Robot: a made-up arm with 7 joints. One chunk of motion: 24 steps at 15 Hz.
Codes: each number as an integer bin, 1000 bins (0 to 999) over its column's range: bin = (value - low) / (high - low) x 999, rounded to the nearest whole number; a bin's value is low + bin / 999 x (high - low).
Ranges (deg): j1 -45..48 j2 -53..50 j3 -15..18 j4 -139..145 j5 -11..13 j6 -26..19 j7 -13..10
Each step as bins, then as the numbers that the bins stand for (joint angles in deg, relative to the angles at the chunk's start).
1 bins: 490 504 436 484 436 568 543
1 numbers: 0.62 -1.04 -0.60 -1.41 -0.53 -0.41 -0.50
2 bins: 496 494 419 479 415 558 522
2 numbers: 1.17 -2.07 -1.16 -2.83 -1.03 -0.86 -0.98
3 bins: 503 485 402 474 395 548 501
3 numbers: 1.83 -2.99 -1.72 -4.25 -1.51 -1.32 -1.47
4 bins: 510 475 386 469 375 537 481
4 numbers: 2.48 -4.03 -2.25 -5.67 -1.99 -1.81 -1.93
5 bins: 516 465 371 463 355 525 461
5 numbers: 3.04 -5.06 -2.74 -7.38 -2.47 -2.35 -2.39
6 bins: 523 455 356 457 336 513 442
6 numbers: 3.69 -6.09 -3.24 -9.08 -2.93 -2.89 -2.82
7 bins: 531 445 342 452 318 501 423
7 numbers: 4.43 -7.12 -3.70 -10.50 -3.36 -3.43 -3.26
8 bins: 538 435 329 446 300 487 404
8 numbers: 5.08 -8.15 -4.13 -12.21 -3.79 -4.06 -3.70
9 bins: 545 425 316 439 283 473 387
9 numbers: 5.74 -9.18 -4.56 -14.20 -4.20 -4.69 -4.09
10 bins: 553 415 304 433 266 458 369
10 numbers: 6.48 -10.21 -4.96 -15.90 -4.61 -5.37 -4.50
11 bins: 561 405 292 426 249 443 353
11 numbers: 7.23 -11.24 -5.35 -17.89 -5.02 -6.05 -4.87
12 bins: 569 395 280 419 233 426 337
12 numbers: 7.97 -12.27 -5.75 -19.88 -5.40 -6.81 -5.24
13 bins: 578 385 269 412 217 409 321
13 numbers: 8.81 -13.31 -6.11 -21.87 -5.79 -7.58 -5.61
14 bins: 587 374 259 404 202 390 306
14 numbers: 9.65 -14.44 -6.44 -24.15 -6.15 -8.43 -5.95
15 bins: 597 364 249 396 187 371 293
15 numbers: 10.58 -15.47 -6.77 -26.42 -6.51 -9.29 -6.25
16 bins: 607 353 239 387 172 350 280
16 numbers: 11.51 -16.60 -7.11 -28.98 -6.87 -10.23 -6.55
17 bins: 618 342 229 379 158 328 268
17 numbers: 12.53 -17.74 -7.44 -31.26 -7.20 -11.23 -6.83
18 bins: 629 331 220 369 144 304 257
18 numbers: 13.56 -18.87 -7.73 -34.10 -7.54 -12.31 -7.08
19 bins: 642 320 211 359 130 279 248
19 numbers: 14.77 -20.01 -8.03 -36.94 -7.88 -13.43 -7.29
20 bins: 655 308 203 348 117 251 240
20 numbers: 15.98 -21.24 -8.29 -40.07 -8.19 -14.69 -7.47
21 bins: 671 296 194 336 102 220 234
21 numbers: 17.47 -22.48 -8.59 -43.48 -8.55 -16.09 -7.61
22 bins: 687 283 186 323 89 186 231
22 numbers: 18.95 -23.82 -8.86 -47.18 -8.86 -17.62 -7.68
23 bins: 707 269 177 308 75 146 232
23 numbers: 20.82 -25.27 -9.15 -51.44 -9.20 -19.42 -7.66
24 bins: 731 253 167 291 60 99 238
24 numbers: 23.05 -26.91 -9.48 -56.27 -9.56 -21.54 -7.52
